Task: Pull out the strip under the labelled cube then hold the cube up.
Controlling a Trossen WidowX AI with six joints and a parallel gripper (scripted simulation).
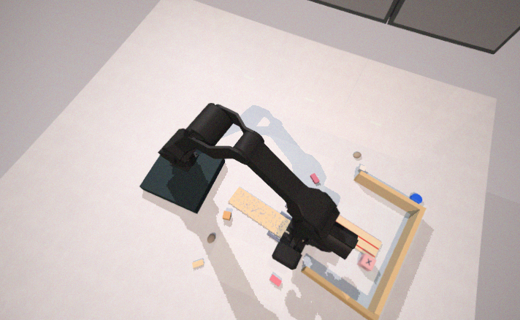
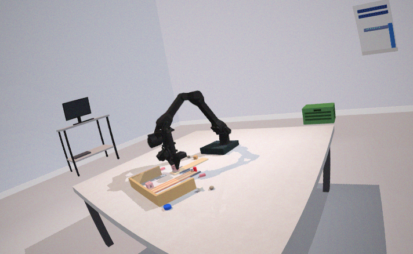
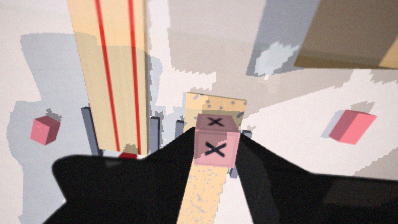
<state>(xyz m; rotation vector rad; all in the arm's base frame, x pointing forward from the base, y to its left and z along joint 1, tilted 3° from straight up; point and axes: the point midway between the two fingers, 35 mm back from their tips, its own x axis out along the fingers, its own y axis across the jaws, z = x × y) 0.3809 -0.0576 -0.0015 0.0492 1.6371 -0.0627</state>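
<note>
Right now the orange cube is 19 cm behind my gripper tip, 3 cm to the right of it and 1 cm below it. The rest, counted from my gripper tip: blue disc: 28 cm ahead, 25 cm to the left, 1 cm below.
</note>
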